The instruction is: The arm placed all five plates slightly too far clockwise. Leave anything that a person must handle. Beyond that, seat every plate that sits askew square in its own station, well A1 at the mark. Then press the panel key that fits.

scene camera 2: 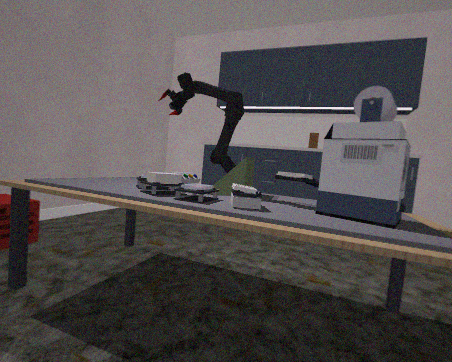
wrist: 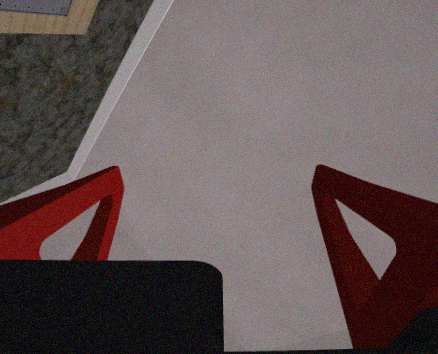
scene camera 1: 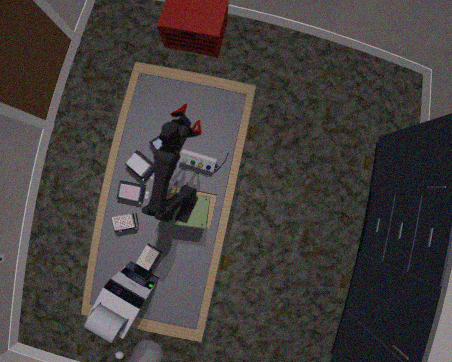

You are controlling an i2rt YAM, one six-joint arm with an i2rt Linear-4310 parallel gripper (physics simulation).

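My gripper [scene camera 1: 192, 114] [scene camera 2: 165, 107] [wrist: 217, 176] is open and empty, high above the table, beyond the plates. A white plate [scene camera 1: 138, 164], a pinkish plate [scene camera 1: 131, 192] [scene camera 2: 198, 188] and a plate with reddish wells [scene camera 1: 124, 222] [scene camera 2: 244, 189] sit on separate stations. The reddish-well plate looks tilted in the second scene view. A bluish plate [scene camera 1: 158, 143] is partly hidden by the arm. A cream plate [scene camera 1: 148, 256] [scene camera 2: 295, 175] rests on the tray of the white machine. The white key panel [scene camera 1: 198, 161] has green, yellow and blue keys. Well marks are too small to read.
The white and dark machine [scene camera 1: 122, 295] [scene camera 2: 362, 172] stands at one table end. The arm rises beside a green wedge-shaped block [scene camera 1: 201, 212] [scene camera 2: 240, 179]. A cable leaves the panel. A red cabinet [scene camera 1: 192, 22] stands on the floor beyond the other table end.
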